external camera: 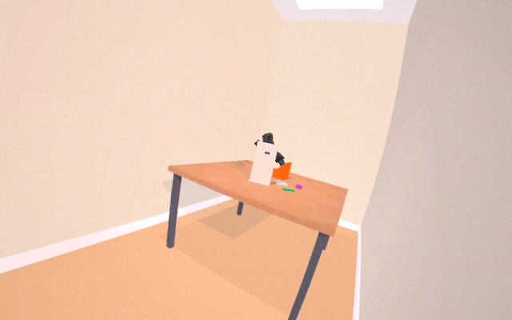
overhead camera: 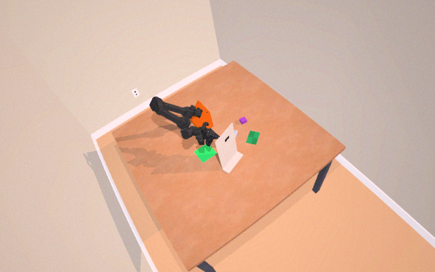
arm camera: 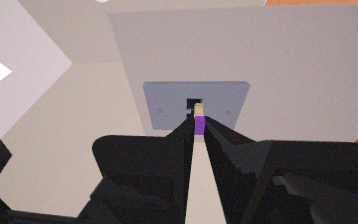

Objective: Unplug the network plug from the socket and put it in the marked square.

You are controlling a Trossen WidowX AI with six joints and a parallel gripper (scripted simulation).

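Right now the bright green marked square is 25 cm below my gripper tip, 14 cm behind it and 6 cm to the right of it. From my gripper tip the other things lie so: purple cube (32 cm to the left, 24 cm below, 13 cm behind); then network plug (right at my gripper tip); then upright panel (10 cm below, 5 cm ahead, 2 cm to the left).
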